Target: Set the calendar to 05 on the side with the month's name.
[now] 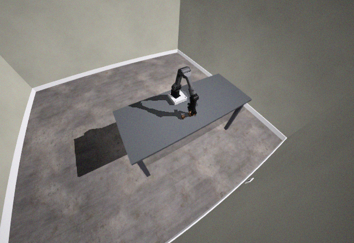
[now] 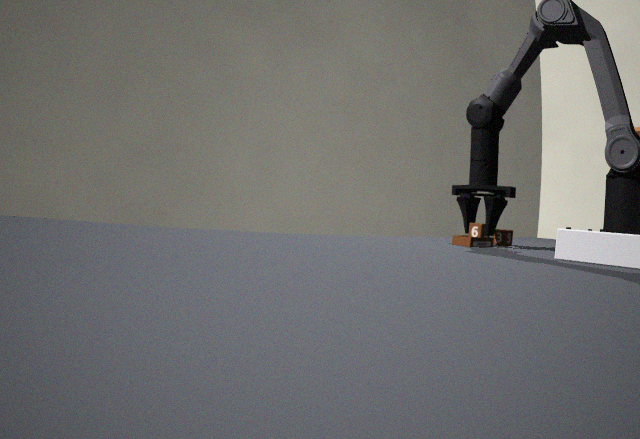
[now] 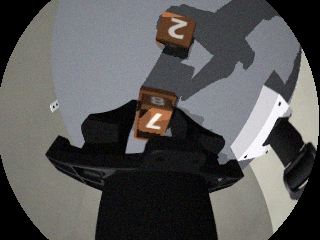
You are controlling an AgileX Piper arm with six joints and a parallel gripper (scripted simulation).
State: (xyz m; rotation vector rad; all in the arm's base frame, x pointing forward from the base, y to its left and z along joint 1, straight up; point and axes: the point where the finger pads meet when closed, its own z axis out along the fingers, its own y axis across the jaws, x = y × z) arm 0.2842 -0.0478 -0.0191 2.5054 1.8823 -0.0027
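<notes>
The brown calendar tray lies 2 cm to the left of my hand and 2 cm below it. From my hand the other things lie so: cube (9 cm to the right, 3 cm behind, 1 cm below).
</notes>
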